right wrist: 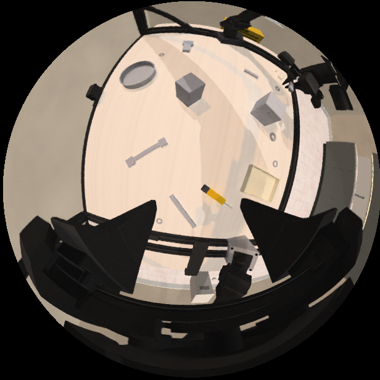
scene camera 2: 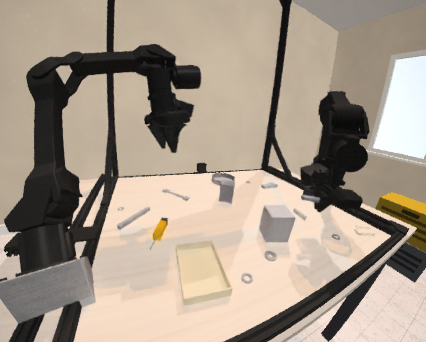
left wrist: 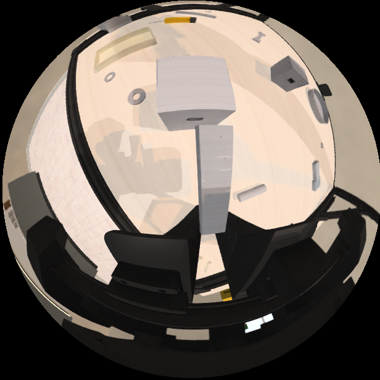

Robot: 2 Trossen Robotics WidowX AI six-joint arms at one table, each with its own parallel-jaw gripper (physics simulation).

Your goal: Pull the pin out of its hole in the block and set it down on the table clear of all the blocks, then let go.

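Note:
The grey square-sided pin is out of the hole. My left gripper is shut on its near end and holds it above the table, at the right in the scene view. The large grey block stands on the table, apart from the pin; its hole shows in the left wrist view. A smaller grey block stands further back in the scene view. My right gripper is open and empty, high above the table.
A short grey cylinder lies beside the large block. Two grey rings lie before it, near a cream tray. A yellow screwdriver, a grey bar and a round dish are also on the table.

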